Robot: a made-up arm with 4 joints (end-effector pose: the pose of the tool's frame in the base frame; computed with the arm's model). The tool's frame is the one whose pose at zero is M. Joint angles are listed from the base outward.
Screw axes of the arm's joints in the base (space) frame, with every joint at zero. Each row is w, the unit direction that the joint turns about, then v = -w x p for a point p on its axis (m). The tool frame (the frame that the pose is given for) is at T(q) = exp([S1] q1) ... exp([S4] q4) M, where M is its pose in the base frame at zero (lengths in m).
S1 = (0, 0, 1, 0, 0, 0)
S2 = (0, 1, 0, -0.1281, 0, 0.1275)
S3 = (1, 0, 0, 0, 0.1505, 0.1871)
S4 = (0, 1, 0, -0.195, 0, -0.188)
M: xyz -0.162 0.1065 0.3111 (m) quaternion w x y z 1 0 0 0
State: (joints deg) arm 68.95 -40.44 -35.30 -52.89
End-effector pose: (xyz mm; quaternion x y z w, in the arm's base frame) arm -174.9 -90.5 -154.5 0.1439 -0.7420 0.3973 0.5205
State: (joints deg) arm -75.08 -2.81 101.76 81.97
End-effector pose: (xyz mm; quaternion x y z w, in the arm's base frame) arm -293.3 8.8 420.8 0.6993 -0.0304 0.1184 0.7043
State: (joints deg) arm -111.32 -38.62 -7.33 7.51
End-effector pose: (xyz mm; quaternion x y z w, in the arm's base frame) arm 178.9 117.3 66.0 -0.2541 -0.1024 -0.8080 0.5217
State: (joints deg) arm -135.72 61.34 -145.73 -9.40
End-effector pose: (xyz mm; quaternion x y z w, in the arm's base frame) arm -46.5 426.4 265.8 -0.1742 0.7704 -0.0369 0.6122
